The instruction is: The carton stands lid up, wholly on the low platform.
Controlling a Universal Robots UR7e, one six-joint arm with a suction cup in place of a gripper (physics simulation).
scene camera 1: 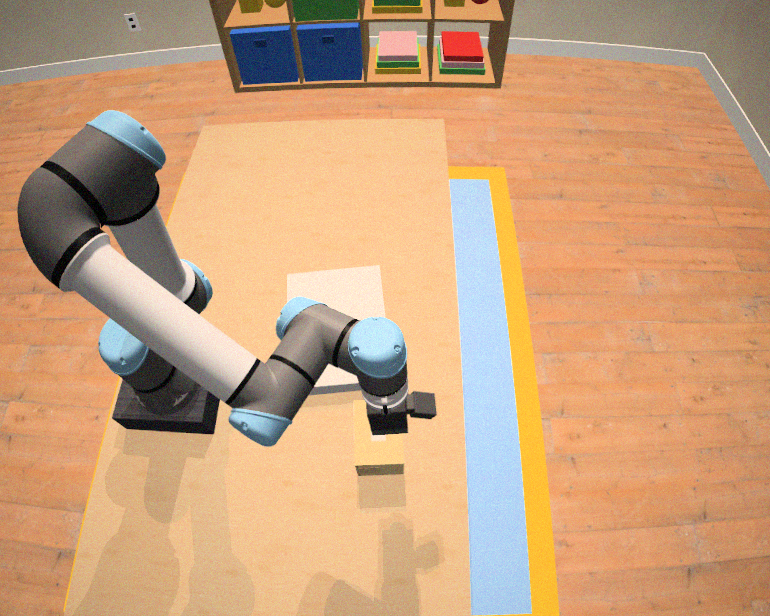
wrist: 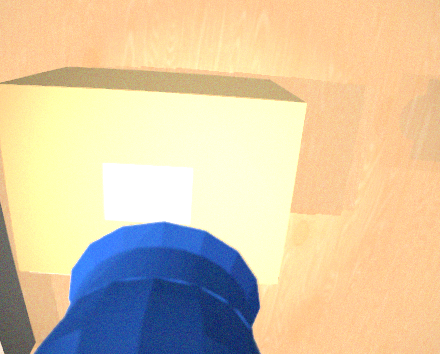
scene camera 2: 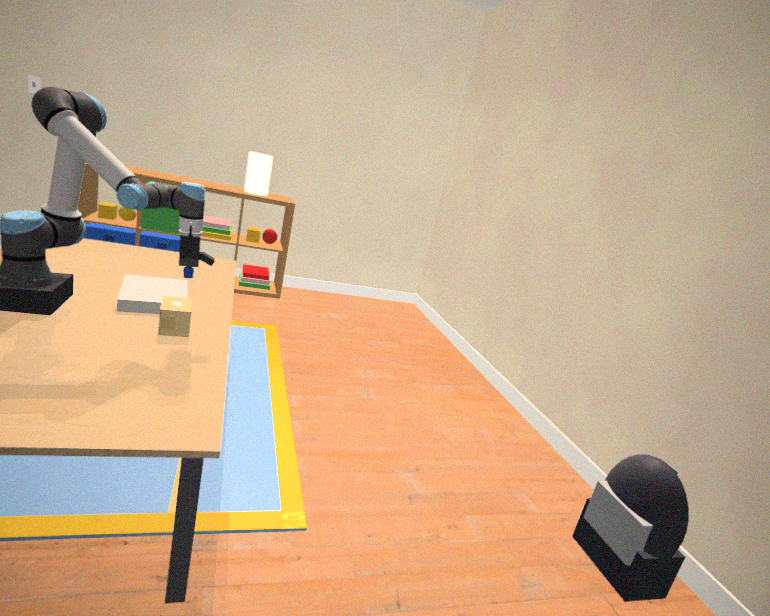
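Pixels of known places: hand, tool point: (wrist: 164, 305) (scene camera 2: 188, 277); arm's base, link origin: (scene camera 1: 168, 384) (scene camera 2: 25, 281).
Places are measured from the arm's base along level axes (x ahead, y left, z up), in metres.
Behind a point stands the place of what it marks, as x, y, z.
Note:
The yellow carton (scene camera 1: 378, 453) @[0.476, -0.180, 0.016] (scene camera 2: 174, 319) @[0.474, -0.203, -0.017] (wrist: 240, 150) @[0.502, -0.176, 0.016] stands upright on the table beside the low platform, its face with a white label up. The low white platform (scene camera 1: 337, 285) @[0.391, 0.266, -0.031] (scene camera 2: 151, 286) @[0.371, 0.180, -0.031] is behind the carton in the scene views, with a narrow gap between them; its grey side (wrist: 10, 295) @[0.346, -0.005, -0.061] shows at the left of the wrist view. My gripper, a blue suction cup (scene camera 2: 188, 272) (wrist: 165, 265), is off and holds nothing. It hangs above the carton with a visible gap. In scene camera 1 the cup is hidden behind its dark mount, which also covers part of the carton.
The wooden table (scene camera 1: 308, 186) @[0.295, 0.675, -0.079] (scene camera 2: 115, 411) @[0.371, -0.697, -0.079] bears the arm's black base (scene camera 1: 163, 414) @[0.003, -0.076, 0.009] (scene camera 2: 38, 294) @[0.060, -0.093, -0.009] to the left of the platform. A shelf unit (scene camera 1: 500, 61) (scene camera 2: 287, 256) with bins and blocks stands beyond the table. A blue and yellow mat (scene camera 1: 491, 385) (scene camera 2: 253, 411) lies on the floor.

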